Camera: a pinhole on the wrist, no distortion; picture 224 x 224 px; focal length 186.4 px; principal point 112.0 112.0 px. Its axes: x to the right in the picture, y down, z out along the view. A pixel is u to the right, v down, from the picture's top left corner.
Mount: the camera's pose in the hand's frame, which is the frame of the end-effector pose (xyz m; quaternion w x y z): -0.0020 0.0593 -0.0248 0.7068 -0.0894 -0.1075 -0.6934
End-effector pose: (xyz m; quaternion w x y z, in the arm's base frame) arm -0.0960 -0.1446 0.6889 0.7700 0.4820 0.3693 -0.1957
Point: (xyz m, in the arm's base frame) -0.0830 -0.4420 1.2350
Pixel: outside the picture
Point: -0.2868 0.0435 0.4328
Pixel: behind the camera
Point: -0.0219 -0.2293 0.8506
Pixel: 113 37
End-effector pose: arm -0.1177 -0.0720 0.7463 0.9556 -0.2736 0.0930 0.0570
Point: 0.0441 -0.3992 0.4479
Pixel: behind the camera
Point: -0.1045 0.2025 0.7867
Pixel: 45 136
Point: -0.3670 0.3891 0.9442
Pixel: 51 15
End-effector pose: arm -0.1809 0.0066 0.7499 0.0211 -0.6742 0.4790 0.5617
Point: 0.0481 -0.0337 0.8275
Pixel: behind the camera
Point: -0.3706 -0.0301 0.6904
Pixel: 103 213
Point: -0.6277 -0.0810 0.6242
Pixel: 58 210
